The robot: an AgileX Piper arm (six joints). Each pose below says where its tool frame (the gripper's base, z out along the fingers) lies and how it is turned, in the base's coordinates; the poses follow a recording.
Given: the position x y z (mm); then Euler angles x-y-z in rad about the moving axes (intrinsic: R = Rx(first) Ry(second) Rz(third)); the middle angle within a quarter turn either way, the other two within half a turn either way.
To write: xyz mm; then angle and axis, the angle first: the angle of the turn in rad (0 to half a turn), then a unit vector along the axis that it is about. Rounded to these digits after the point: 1 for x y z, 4 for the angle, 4 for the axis.
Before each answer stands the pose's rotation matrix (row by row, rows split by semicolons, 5 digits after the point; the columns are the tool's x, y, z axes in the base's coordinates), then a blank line. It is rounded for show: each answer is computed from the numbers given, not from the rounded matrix.
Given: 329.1 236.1 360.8 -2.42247 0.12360 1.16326
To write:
0.39332 -0.91110 0.12329; -0.72295 -0.22365 0.65370; -0.56801 -0.34625 -0.74664

329.1 236.1 360.8 2.4791 -0.8129 0.5620 0.1529
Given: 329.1 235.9 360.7 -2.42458 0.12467 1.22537
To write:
0.33597 -0.93363 0.12435; -0.73692 -0.17834 0.65204; -0.58658 -0.31070 -0.74792

329.1 235.9 360.7 2.4900 -0.7938 0.5862 0.1622
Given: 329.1 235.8 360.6 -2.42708 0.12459 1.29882
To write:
0.26655 -0.95578 0.12427; -0.74952 -0.12450 0.65017; -0.60595 -0.26645 -0.74956

329.1 235.8 360.6 2.5044 -0.7703 0.6137 0.1733
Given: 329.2 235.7 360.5 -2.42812 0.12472 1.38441
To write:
0.18387 -0.97505 0.12440; -0.75809 -0.06011 0.64938; -0.62570 -0.21370 -0.75022

329.2 235.7 360.5 2.5205 -0.7416 0.6445 0.1864
